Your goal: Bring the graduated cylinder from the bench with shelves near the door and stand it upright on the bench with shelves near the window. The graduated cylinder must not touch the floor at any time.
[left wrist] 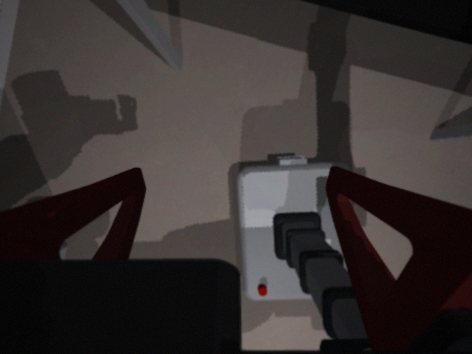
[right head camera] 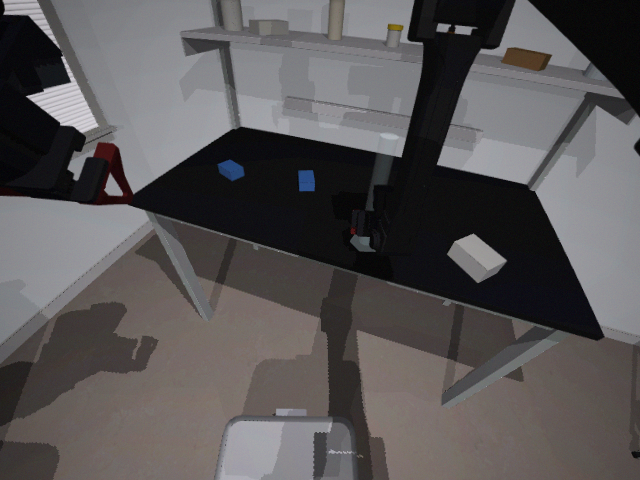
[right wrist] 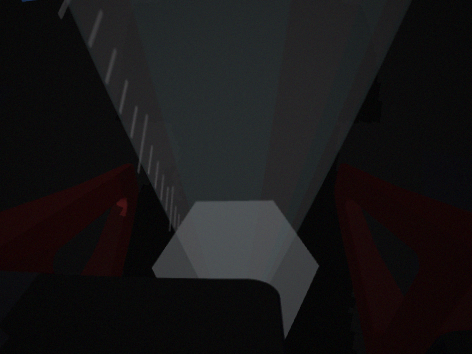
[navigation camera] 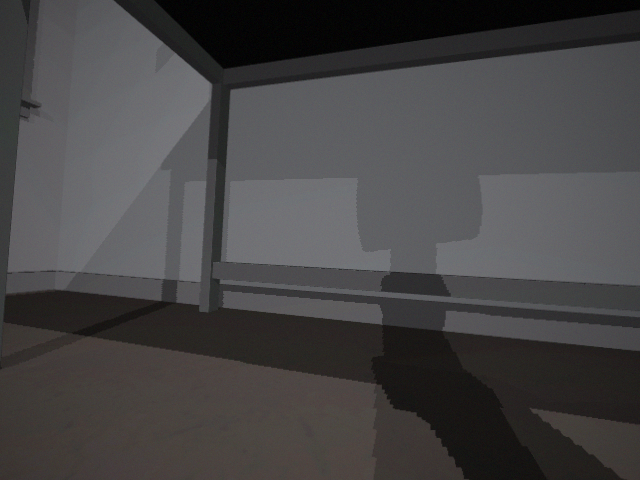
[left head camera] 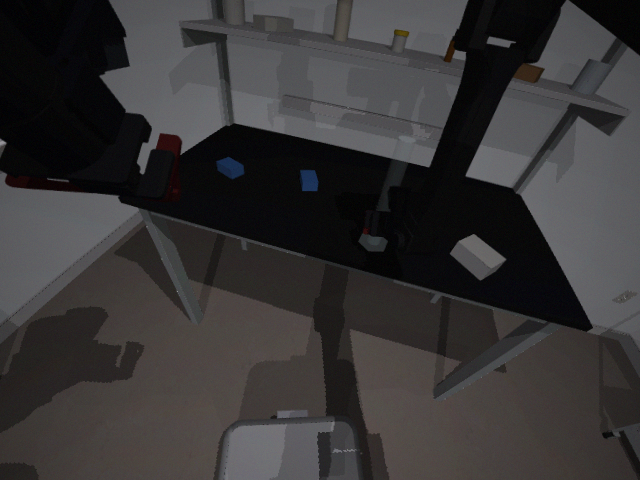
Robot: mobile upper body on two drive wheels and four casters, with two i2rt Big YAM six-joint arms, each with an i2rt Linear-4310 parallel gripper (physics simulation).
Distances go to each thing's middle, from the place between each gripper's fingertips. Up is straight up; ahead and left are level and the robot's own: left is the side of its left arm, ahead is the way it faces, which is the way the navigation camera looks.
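Labels:
My right hand: 9 cm below the graduated cylinder (left head camera: 404, 147), 2 cm past it. By its middle, the cylinder is nearer to my right hand than to my left hand.
Graduated cylinder, from my left hand: 310 mm ahead of it, 450 mm to the right of it, 210 mm below it.

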